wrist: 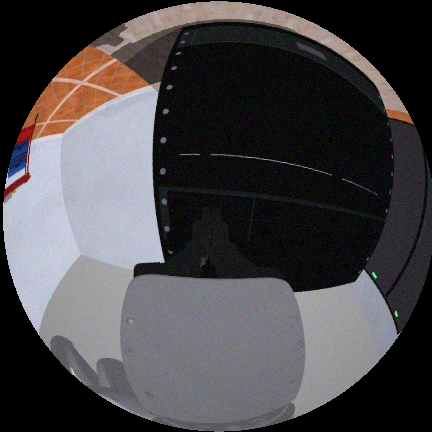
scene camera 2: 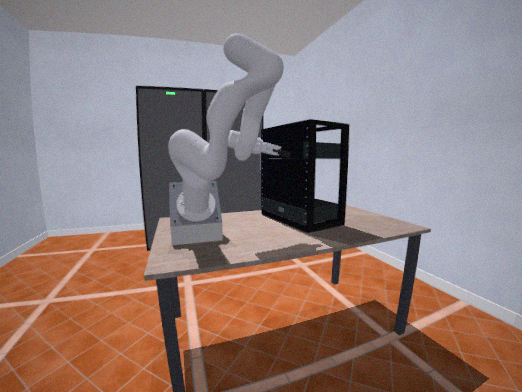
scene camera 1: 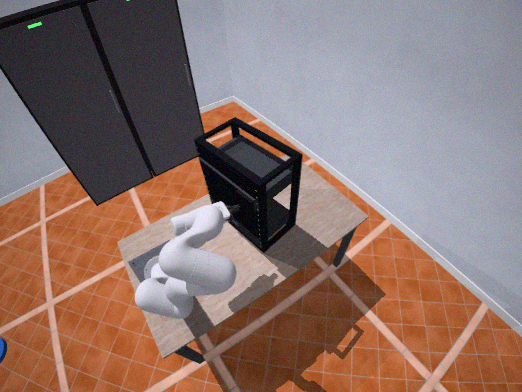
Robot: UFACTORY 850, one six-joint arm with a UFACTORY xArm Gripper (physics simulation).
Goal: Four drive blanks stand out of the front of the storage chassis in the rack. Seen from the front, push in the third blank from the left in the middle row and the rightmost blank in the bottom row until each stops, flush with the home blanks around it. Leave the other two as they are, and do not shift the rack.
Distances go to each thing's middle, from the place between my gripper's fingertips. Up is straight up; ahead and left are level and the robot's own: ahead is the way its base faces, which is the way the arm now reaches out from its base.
Scene:
Right now my hand is 18 cm to the right of the black rack (scene camera 1: 240,171), 17 cm short of it and 12 cm above it.

